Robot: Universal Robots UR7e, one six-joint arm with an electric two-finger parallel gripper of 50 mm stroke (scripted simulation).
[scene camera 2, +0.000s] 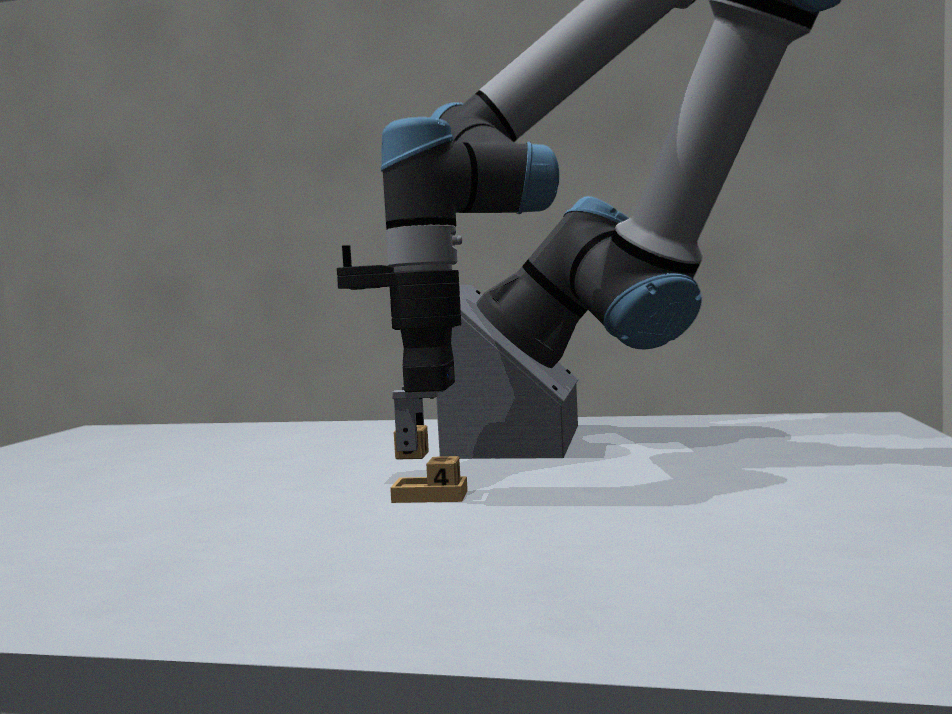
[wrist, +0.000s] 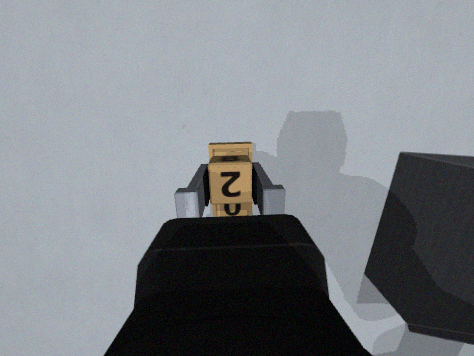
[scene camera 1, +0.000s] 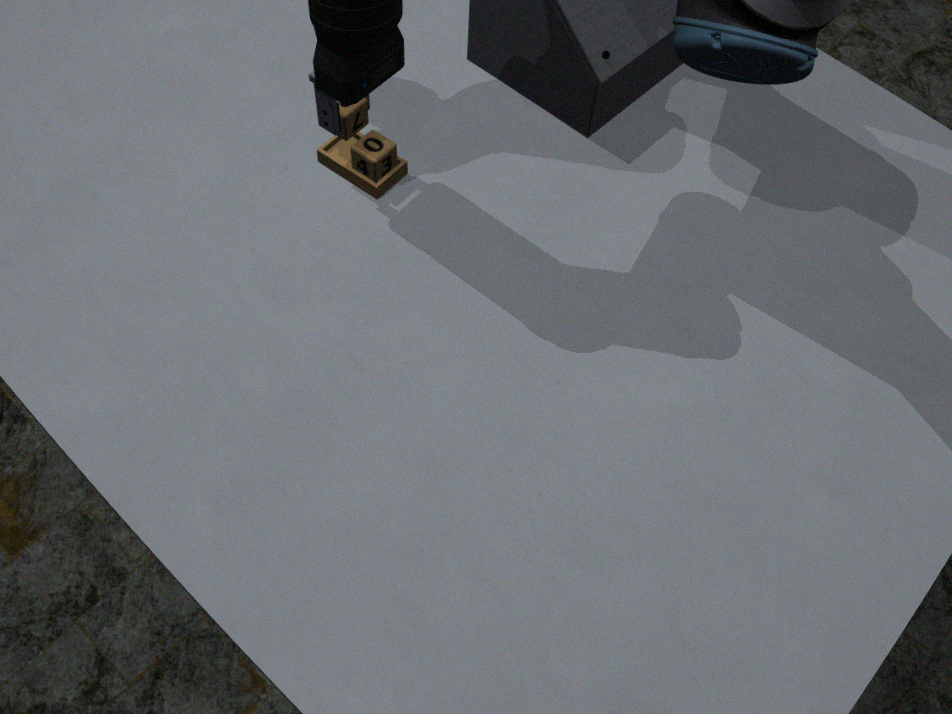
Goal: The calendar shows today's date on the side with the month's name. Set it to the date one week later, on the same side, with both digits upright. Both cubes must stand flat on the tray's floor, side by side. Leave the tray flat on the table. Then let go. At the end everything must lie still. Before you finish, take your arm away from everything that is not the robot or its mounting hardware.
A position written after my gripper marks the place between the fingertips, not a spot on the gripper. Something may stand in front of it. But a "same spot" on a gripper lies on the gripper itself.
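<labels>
Scene camera 2 shows my gripper, and scene camera 1 shows my gripper too. I can also see my gripper in the wrist view (pixel 230 175). As for my gripper (scene camera 2: pixel 408 406), that is the same spot as my gripper (scene camera 1: pixel 326 94).
</labels>
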